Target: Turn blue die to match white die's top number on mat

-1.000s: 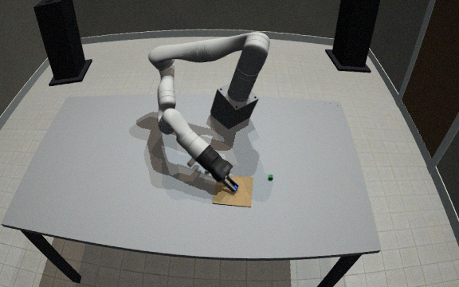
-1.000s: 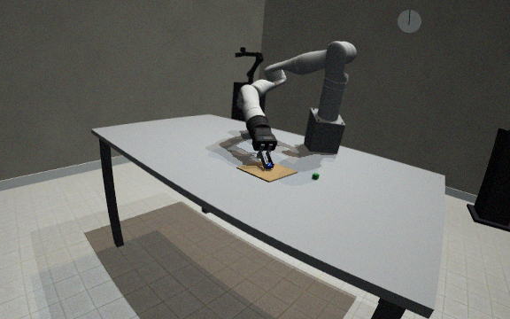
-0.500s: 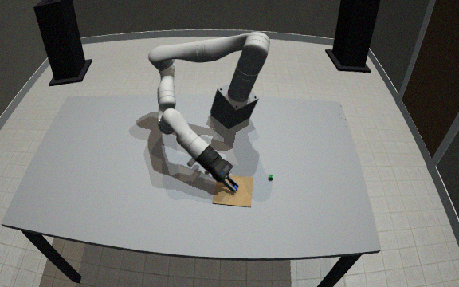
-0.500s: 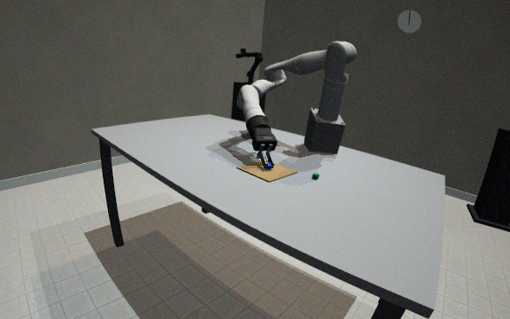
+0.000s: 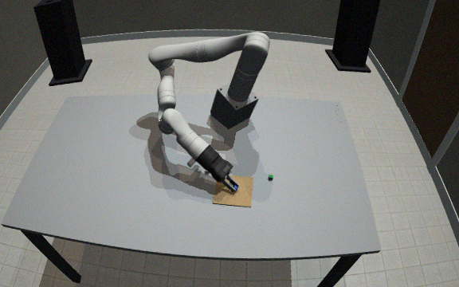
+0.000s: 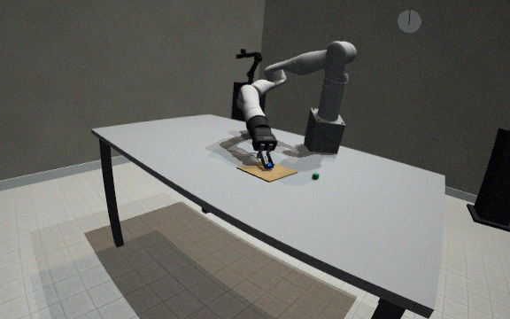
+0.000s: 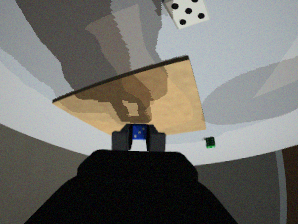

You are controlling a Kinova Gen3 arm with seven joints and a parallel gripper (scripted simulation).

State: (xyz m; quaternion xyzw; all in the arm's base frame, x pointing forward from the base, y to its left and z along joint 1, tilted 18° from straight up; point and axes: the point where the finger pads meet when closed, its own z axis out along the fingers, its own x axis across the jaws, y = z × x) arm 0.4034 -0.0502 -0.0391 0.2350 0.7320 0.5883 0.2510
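My gripper is now 20 mm above the tan mat. Also, from my hand: white die: 90 mm behind, 90 mm to the right, 20 mm below; then green die: 40 mm behind, 150 mm to the left, 20 mm below; then blue die: 10 mm ahead, 10 mm to the left, 10 mm below.
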